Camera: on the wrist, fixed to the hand. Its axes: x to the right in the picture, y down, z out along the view.
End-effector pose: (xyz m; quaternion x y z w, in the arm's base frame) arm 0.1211 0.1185 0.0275 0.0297 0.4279 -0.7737 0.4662
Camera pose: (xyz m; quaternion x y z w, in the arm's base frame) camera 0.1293 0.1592 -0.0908 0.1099 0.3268 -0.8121 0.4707
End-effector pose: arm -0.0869 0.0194 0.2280 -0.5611 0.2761 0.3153 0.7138
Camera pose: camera -0.1337 -0.0627 0.1457 -0.4593 0.3365 0.2857 0.7708
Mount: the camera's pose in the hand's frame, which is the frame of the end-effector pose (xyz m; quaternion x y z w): 0.0197 0.0731 -0.0999 0.1319 0.0119 0.0229 0.9909
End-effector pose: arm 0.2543 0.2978 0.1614 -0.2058 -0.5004 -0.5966 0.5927
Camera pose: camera 0.3516 0.2188 0.1623 -0.1301 -0.5628 -0.5141 0.6341
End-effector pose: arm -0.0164 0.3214 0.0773 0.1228 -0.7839 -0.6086 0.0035
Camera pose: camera -0.0338 0.2390 0.1702 0.1114 -0.8598 -0.4981 0.0105
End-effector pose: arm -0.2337 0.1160 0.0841 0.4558 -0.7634 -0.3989 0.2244
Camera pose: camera -0.2105 0.0778 0.2012 0.4685 -0.8169 -0.2840 0.1805
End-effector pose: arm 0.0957 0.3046 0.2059 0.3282 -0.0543 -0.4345 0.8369
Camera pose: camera 0.1960 0.3695 0.1679 0.4396 -0.1087 -0.4004 0.7967
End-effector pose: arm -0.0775 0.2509 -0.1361 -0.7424 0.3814 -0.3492 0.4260
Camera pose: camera -0.1722 0.1720 -0.1587 -0.6666 0.3539 -0.3954 0.5235
